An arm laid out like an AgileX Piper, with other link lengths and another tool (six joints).
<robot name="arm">
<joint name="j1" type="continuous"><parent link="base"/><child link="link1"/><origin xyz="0 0 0.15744" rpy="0 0 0"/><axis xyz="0 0 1"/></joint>
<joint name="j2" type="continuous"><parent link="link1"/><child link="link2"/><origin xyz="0 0 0" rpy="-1.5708 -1.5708 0"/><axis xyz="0 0 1"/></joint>
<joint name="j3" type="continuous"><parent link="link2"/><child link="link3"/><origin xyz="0.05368 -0.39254 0" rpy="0 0 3.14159"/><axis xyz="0 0 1"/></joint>
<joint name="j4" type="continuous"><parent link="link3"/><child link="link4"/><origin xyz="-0.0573 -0.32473 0" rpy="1.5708 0 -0.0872"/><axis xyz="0 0 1"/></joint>
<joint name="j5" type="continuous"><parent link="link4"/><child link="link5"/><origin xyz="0 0 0" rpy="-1.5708 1.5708 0"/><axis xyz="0 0 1"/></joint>
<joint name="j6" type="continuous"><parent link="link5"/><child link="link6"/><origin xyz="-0.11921 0 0" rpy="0 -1.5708 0"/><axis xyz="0 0 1"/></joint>
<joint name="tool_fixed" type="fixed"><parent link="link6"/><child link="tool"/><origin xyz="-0.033 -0.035 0.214" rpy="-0.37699 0 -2.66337"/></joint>
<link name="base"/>
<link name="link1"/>
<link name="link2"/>
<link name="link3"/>
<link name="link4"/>
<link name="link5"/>
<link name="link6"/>
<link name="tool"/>
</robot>
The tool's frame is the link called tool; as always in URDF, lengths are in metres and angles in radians. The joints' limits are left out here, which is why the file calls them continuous.
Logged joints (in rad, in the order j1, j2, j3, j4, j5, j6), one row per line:
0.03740 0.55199 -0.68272 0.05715 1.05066 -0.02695
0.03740 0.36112 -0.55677 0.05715 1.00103 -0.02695
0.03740 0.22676 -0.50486 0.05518 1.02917 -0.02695
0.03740 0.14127 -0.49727 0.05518 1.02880 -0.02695
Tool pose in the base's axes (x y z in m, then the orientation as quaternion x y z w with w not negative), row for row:
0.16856 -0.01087 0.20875 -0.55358 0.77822 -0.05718 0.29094
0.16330 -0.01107 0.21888 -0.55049 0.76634 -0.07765 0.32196
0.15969 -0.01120 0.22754 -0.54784 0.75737 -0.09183 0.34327
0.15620 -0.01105 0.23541 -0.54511 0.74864 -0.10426 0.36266
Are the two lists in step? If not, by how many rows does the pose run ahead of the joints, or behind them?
The pose runs 2 rows ahead of the joints: the pose in row i belongs to the joints in row i + 2.
